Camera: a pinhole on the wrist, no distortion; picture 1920 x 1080 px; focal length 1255.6 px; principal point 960.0 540.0 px. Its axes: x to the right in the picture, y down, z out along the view. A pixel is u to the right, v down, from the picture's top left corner.
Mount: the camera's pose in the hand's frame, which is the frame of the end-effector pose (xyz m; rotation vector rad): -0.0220 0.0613 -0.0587 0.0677 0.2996 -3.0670
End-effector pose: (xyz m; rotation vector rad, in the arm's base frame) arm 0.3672 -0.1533 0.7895 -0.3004 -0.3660 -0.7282
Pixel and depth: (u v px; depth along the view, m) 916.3 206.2 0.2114
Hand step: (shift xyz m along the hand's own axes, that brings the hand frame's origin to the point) -0.0262 0.0756 0.1597
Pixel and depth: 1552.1 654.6 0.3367
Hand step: -0.1912 -0.0430 0.2576
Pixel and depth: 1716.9 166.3 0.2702
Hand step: -0.1998 0.0786 0.2135
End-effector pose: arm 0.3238 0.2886 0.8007 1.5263 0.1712 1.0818
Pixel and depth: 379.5 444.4 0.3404
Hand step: 0.1204 0.0291 0.2877
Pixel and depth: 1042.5 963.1 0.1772
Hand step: -0.0366 -0.0323 0.1029
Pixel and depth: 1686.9 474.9 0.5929
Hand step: -0.3887 -0.0427 0.5114
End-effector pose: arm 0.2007 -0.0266 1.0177 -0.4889 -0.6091 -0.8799
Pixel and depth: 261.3 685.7 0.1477
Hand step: 0.0554 0.0203 0.0868
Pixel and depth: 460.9 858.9 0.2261
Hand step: 0.0627 -0.0340 0.1563
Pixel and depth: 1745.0 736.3 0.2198
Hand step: -0.1652 -0.0226 0.1434
